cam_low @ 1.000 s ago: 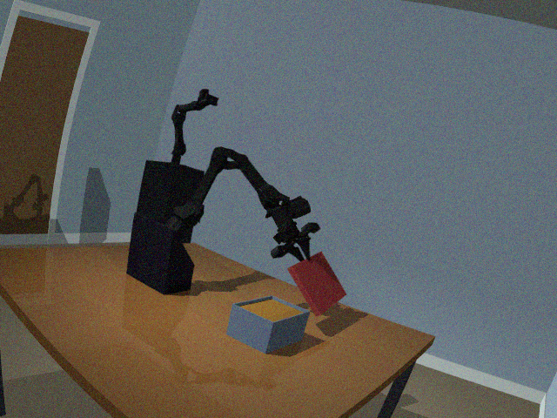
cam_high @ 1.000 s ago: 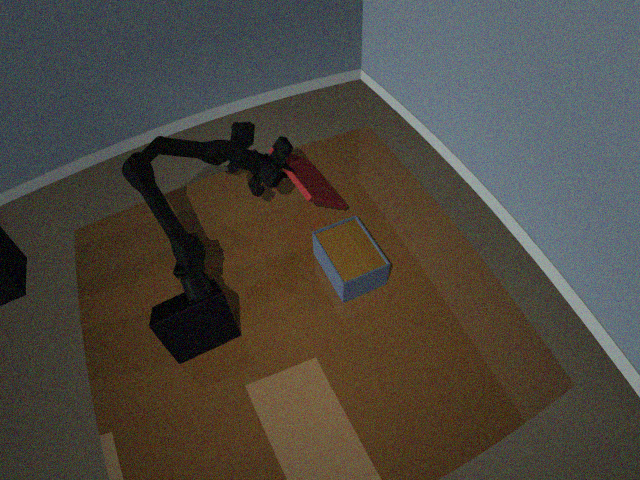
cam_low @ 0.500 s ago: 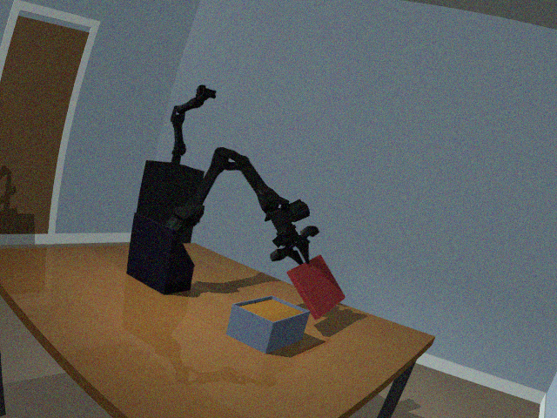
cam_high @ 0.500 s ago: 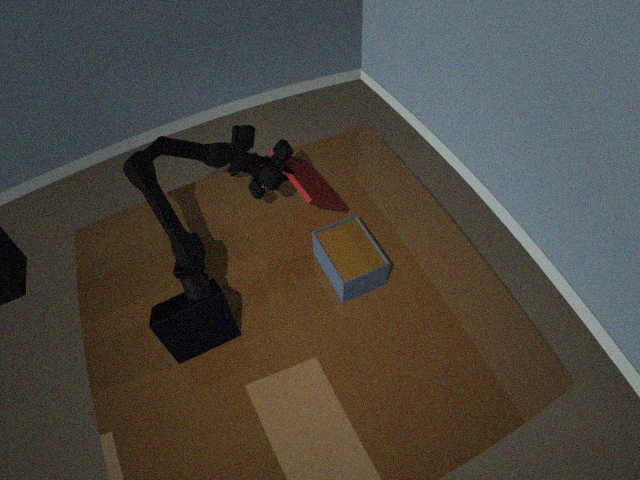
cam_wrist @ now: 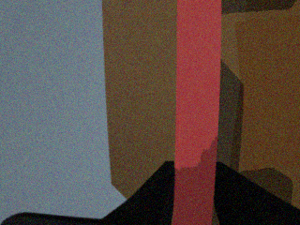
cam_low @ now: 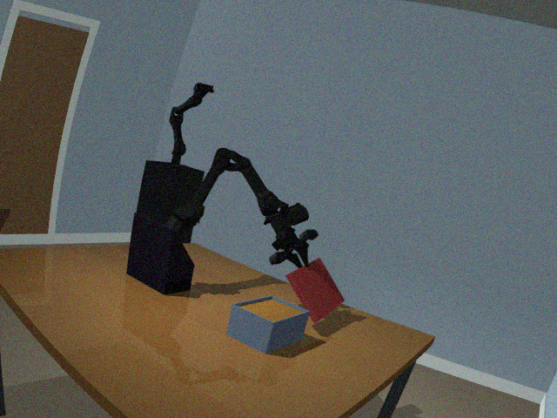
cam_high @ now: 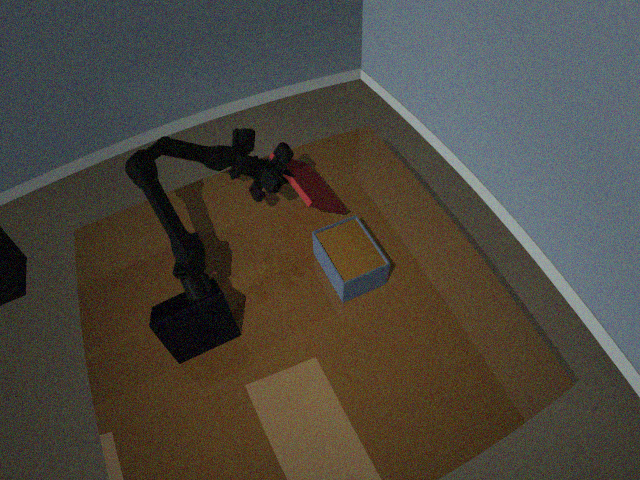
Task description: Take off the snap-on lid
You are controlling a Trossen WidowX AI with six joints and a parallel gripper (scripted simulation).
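The red lid lies 60 mm below my gripper tip, 60 mm ahead of it and 10 mm to the left of it. The rest, counted from my gripper tip: blue-grey storage box 260 mm to the right, 130 mm below, 70 mm ahead.
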